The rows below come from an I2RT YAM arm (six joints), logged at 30 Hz.
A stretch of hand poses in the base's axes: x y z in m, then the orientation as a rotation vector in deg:
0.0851 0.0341 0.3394 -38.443 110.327 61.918
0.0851 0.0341 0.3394 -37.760 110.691 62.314
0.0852 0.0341 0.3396 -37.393 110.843 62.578
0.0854 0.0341 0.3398 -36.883 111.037 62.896
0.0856 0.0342 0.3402 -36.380 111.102 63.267
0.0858 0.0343 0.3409 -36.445 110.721 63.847
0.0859 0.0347 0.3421 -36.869 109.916 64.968
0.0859 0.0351 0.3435 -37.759 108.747 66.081
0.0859 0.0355 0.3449 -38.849 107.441 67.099
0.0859 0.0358 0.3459 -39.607 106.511 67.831
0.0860 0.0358 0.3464 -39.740 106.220 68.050
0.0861 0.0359 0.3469 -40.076 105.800 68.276
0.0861 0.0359 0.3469 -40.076 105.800 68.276
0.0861 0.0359 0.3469 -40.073 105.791 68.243
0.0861 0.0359 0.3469 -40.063 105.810 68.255
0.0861 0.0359 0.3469 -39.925 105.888 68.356
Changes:
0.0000 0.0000 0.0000 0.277 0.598 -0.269
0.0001 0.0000 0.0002 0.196 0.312 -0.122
0.0002 0.0000 0.0002 0.255 0.397 -0.193
0.0002 0.0001 0.0004 0.344 0.320 -0.171
0.0002 0.0001 0.0007 0.466 -0.041 0.291
0.0001 0.0004 0.0012 0.825 -0.184 0.767
0.0000 0.0004 0.0014 0.831 -0.553 1.066
0.0000 0.0004 0.0014 0.777 -0.731 1.159
0.0000 0.0003 0.0010 0.561 -0.504 0.824
0.0001 0.0000 0.0005 0.210 -0.140 0.182
0.0001 0.0001 0.0005 0.205 -0.276 0.318
0.0000 0.0000 0.0000 0.000 0.000 0.000
0.0000 0.0000 0.0000 -0.010 -0.023 -0.019
0.0000 0.0000 0.0000 -0.001 0.022 0.000
0.0000 0.0000 0.0000 0.059 0.139 -0.039

